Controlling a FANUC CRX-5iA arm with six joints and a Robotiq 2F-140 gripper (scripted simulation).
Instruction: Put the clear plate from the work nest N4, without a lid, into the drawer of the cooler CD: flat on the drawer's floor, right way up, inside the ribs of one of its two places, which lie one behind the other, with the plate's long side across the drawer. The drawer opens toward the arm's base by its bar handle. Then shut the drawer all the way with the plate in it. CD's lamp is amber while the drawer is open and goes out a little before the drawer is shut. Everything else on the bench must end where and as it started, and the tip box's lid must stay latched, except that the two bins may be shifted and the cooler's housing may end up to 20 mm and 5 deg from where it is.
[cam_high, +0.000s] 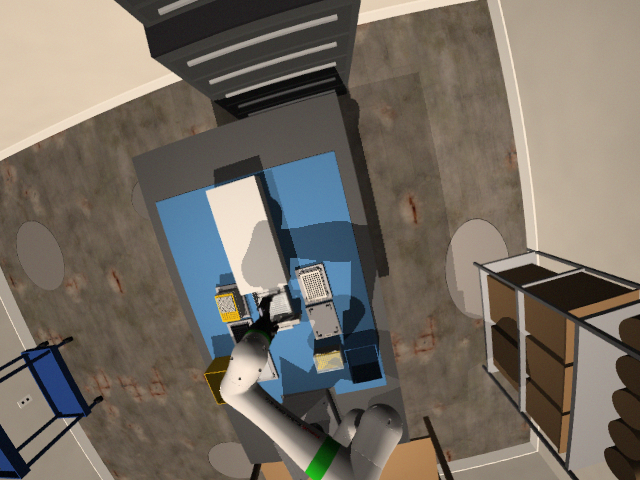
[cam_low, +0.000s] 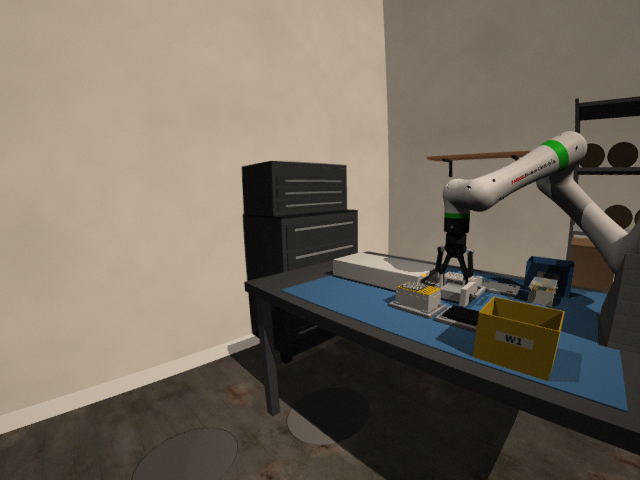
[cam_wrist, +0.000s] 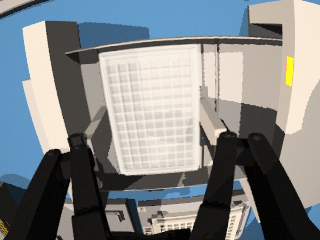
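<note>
Right now my hand is 2 cm above the clear plate. From my hand the other things lie so: white well plate 19 cm to the right, 3 cm ahead, 2 cm below; then yellow tip box 17 cm to the left, 6 cm ahead, 1 cm above; then drawer 3 cm ahead, 2 cm below.
</note>
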